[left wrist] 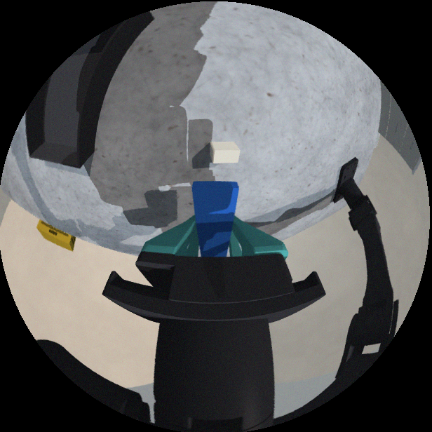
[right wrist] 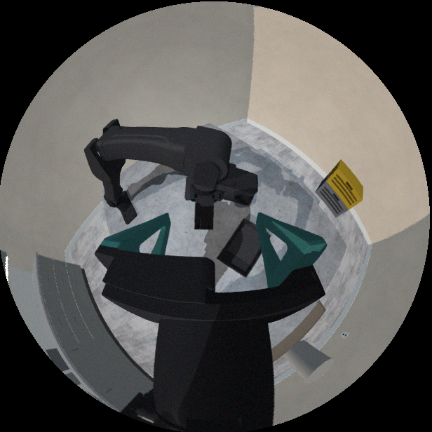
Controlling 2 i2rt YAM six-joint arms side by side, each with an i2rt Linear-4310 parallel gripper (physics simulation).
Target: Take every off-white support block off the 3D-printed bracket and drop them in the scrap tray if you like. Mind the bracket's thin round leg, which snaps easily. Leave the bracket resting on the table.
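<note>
My left gripper (left wrist: 213, 217) is shut on the blue bracket (left wrist: 216, 197), which stands out between the teal fingers, seen narrow end-on. Its thin round leg cannot be made out. An off-white support block (left wrist: 225, 153) shows just past the bracket's far end, apart from it, and appears to lie on the table (left wrist: 280, 120). Whether other blocks remain on the bracket's hidden sides cannot be told. The dark scrap tray (left wrist: 92, 90) (right wrist: 232, 266) is at the upper left in the left wrist view. My right gripper is open and empty, high above the table; the tray shows beyond its right finger.
A black jointed arm (left wrist: 377, 265) stands at the right in the left wrist view. The left arm (right wrist: 150, 142) reaches across the upper middle of the right wrist view. A yellow labelled box (left wrist: 56, 235) (right wrist: 345, 187) is by the table's far side. A grey cone-like object (right wrist: 307, 360) is at lower right.
</note>
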